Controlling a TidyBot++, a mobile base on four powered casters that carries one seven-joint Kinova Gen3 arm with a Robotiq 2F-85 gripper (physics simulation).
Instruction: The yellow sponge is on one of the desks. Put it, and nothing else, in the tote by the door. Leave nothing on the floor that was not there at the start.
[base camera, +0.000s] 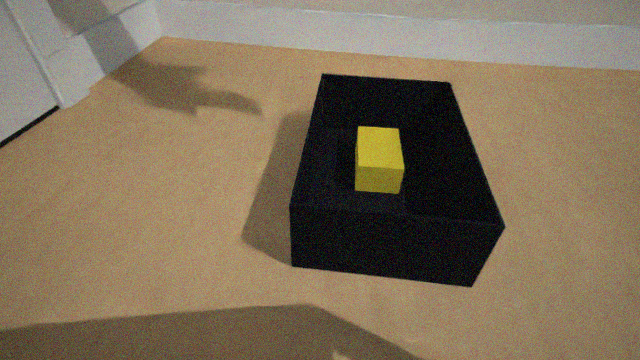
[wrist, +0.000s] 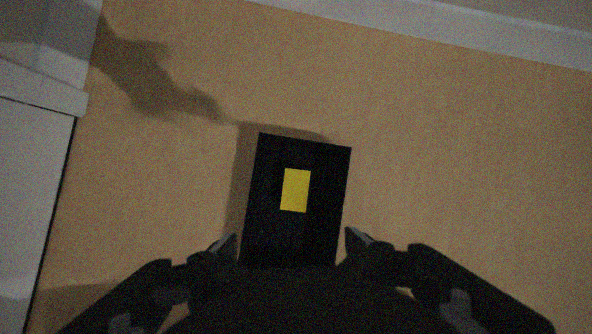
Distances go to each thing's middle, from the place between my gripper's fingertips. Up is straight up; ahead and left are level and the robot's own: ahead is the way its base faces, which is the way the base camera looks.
Scene:
Now: hand 300 mm above the black tote (base camera: 441, 228), 20 mm past it and 10 mm to the left of it. From my hand the other things lie so: yellow sponge (base camera: 379, 167) 320 mm below, 20 mm to the right, 10 mm ahead.

